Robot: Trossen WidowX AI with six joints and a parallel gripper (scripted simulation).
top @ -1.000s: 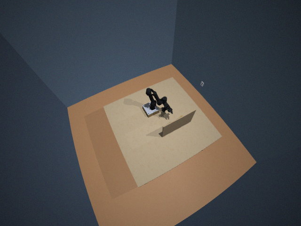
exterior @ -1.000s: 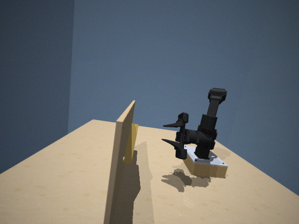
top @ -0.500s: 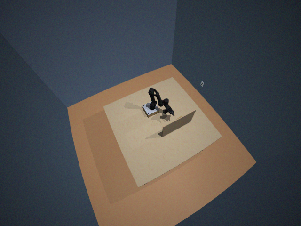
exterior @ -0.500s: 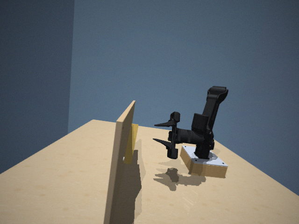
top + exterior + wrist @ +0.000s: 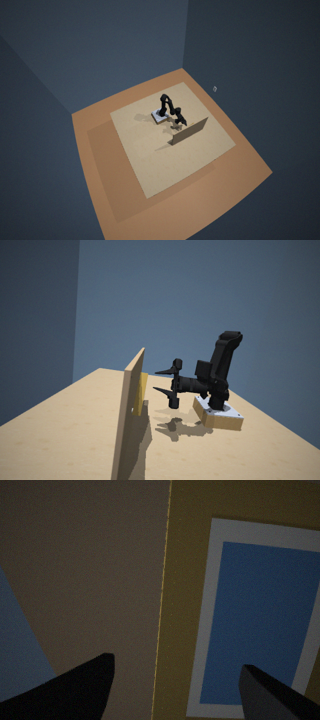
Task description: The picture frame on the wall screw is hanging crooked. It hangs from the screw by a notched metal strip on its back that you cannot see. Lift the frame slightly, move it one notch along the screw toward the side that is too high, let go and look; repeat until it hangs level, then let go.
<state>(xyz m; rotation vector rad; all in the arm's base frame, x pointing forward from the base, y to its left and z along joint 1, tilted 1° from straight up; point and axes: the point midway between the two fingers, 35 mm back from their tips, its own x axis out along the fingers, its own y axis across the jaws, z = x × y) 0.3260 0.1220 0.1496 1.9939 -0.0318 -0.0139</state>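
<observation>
Right now the picture frame is 50 mm ahead of my gripper tip, 20 mm to the left of it and 50 mm below it. From my gripper tip the other things lie so: wooden wall panel: 60 mm ahead, 20 mm to the left, 60 mm below.
</observation>
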